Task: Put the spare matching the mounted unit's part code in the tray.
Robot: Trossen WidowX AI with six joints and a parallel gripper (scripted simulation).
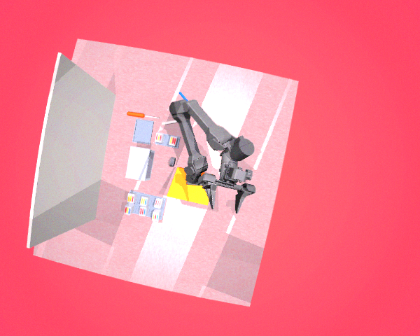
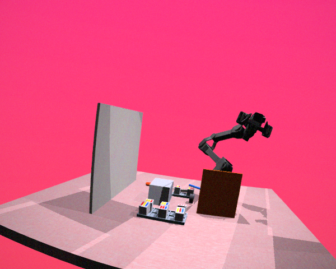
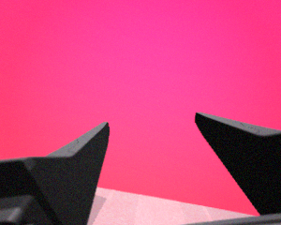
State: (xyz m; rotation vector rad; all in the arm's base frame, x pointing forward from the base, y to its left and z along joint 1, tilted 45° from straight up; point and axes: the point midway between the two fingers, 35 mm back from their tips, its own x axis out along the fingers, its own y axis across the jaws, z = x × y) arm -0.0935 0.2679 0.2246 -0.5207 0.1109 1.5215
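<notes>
My gripper tip is now 44 cm above the grey spare block, 26 cm short of it and 25 cm to the left of it. Also, from my gripper tip: black tape roll (45 cm below, 26 cm ahead, 14 cm to the right); grey-white box (43 cm below, 42 cm ahead, 11 cm to the right); grey holder (47 cm below, 30 cm ahead, 25 cm to the right).
</notes>
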